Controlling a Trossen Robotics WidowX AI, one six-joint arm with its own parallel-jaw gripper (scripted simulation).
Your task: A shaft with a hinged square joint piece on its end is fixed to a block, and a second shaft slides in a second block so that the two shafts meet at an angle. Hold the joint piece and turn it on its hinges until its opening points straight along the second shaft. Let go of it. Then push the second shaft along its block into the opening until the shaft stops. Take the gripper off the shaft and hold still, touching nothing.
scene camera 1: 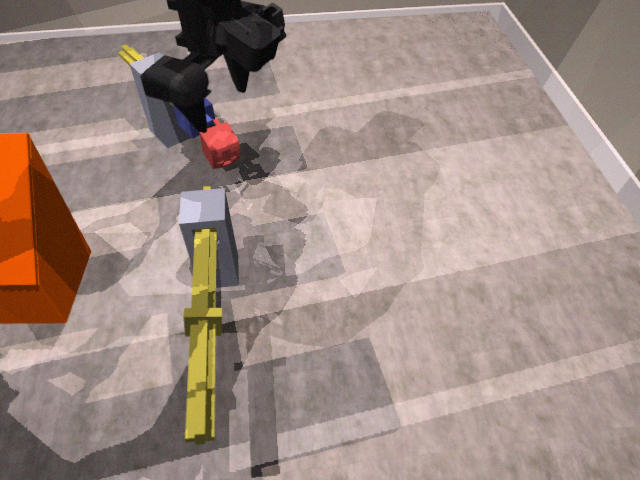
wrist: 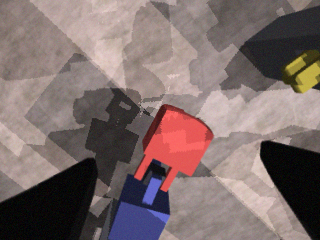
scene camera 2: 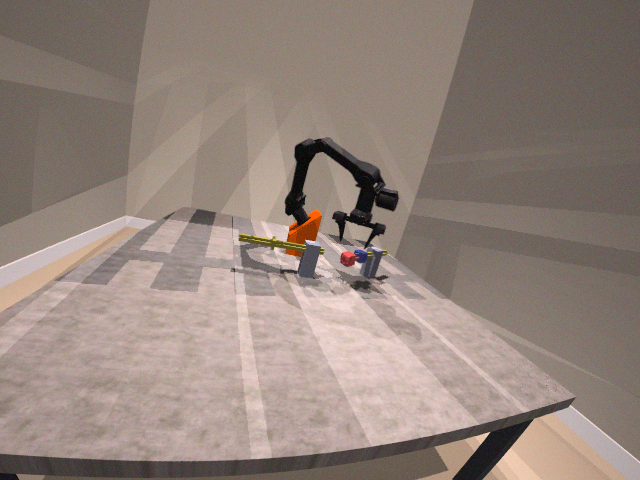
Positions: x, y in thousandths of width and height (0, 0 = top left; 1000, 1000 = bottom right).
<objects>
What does my gripper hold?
Nothing.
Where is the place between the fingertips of my gripper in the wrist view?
At 558, 660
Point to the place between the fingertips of my gripper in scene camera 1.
348, 232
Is my gripper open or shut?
Open.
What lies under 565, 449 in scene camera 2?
My gripper.
</objects>
